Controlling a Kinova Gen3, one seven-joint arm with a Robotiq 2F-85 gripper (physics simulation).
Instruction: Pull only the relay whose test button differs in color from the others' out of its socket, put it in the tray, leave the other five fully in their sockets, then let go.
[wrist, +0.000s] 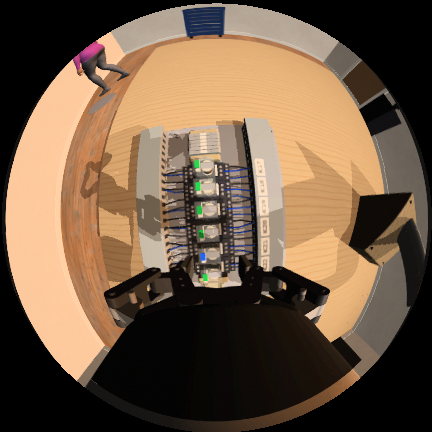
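Observation:
There is a grey panel (232, 151) that I can see, and with it my own gripper (215, 264).

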